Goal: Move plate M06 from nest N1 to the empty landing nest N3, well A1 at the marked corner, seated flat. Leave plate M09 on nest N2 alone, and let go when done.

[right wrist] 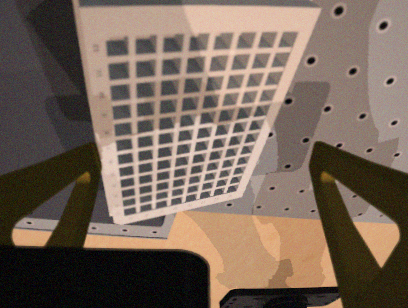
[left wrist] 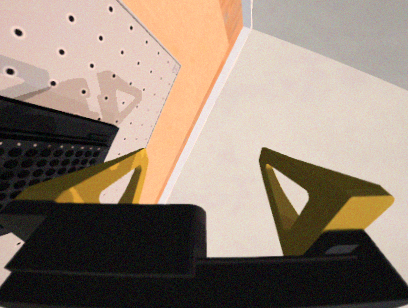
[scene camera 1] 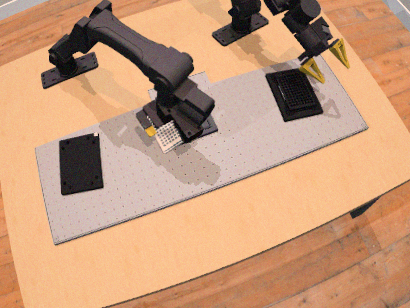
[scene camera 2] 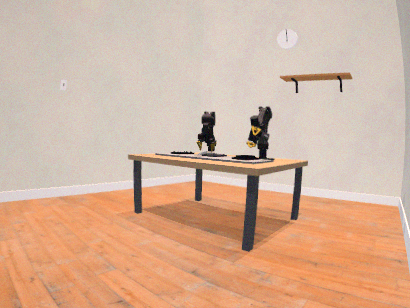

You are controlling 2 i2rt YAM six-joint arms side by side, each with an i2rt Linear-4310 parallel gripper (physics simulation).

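A white well plate (scene camera 1: 169, 136) (right wrist: 187, 120) lies skewed over the middle dark nest (scene camera 1: 212, 125) (right wrist: 30, 125), overhanging onto the pegboard; its label is unreadable, and whether it is tilted is unclear. My right gripper (scene camera 2: 206, 146) (right wrist: 205, 153) is open above it, one finger to each side in the right wrist view. The bare dark nest (scene camera 1: 80, 165), with a white corner mark (scene camera 1: 95, 134), is at the left in scene camera 1. A black well plate (scene camera 1: 299, 92) (left wrist: 45, 172) sits on the right nest (scene camera 1: 300, 116). My left gripper (scene camera 1: 335, 74) (scene camera 2: 253, 138) (left wrist: 203, 154) is open and empty beside it.
The grey pegboard (scene camera 1: 240, 150) (left wrist: 50, 30) (right wrist: 345, 90) lies on the wooden table (scene camera 1: 200, 225) under all three nests. The right arm (scene camera 1: 145, 55) reaches over the middle nest and hides part of it. A shelf (scene camera 2: 316, 77) hangs on the wall behind.
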